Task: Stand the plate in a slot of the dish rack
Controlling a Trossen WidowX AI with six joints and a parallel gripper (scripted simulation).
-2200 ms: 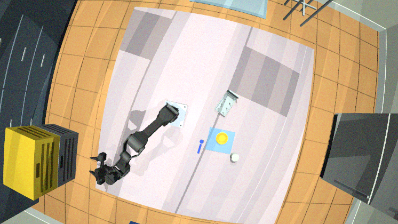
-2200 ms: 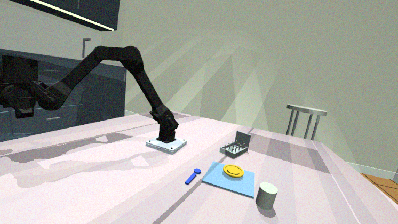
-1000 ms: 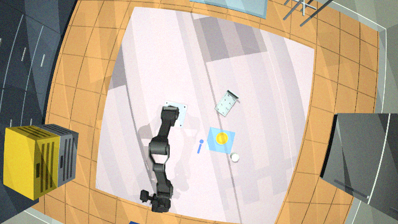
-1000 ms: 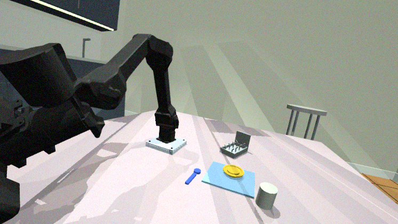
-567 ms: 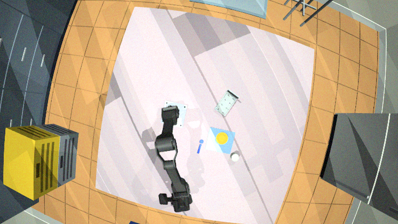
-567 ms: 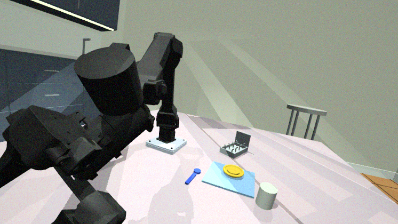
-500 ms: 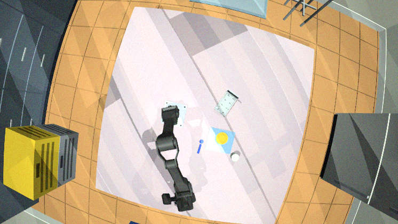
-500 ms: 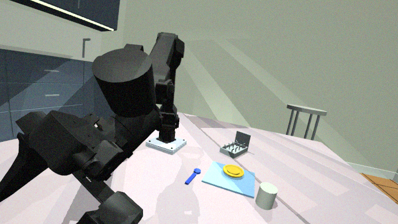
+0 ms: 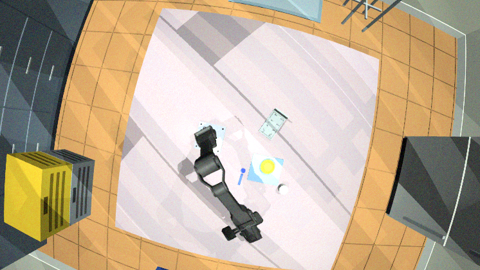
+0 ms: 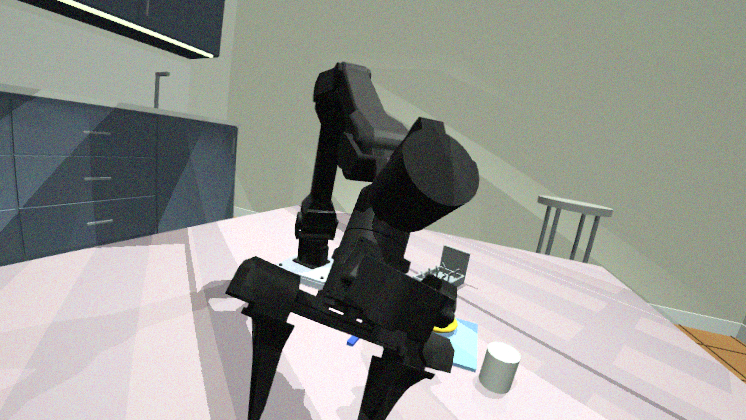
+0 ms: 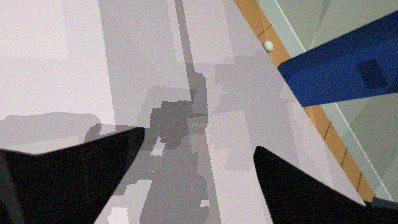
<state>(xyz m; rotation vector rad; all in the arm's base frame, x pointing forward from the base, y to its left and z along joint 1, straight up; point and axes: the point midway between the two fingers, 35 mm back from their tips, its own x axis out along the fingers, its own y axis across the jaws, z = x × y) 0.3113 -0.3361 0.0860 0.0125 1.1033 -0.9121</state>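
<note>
My gripper tip is now 33 cm to the right of the yellow plate and 6 cm above it. From my gripper tip the other things lie so: blue spoon 10 cm behind, 25 cm to the left, 8 cm below; then pale cup 11 cm ahead, 26 cm to the left, 6 cm below; then light blue mat 31 cm to the left, 8 cm below.
</note>
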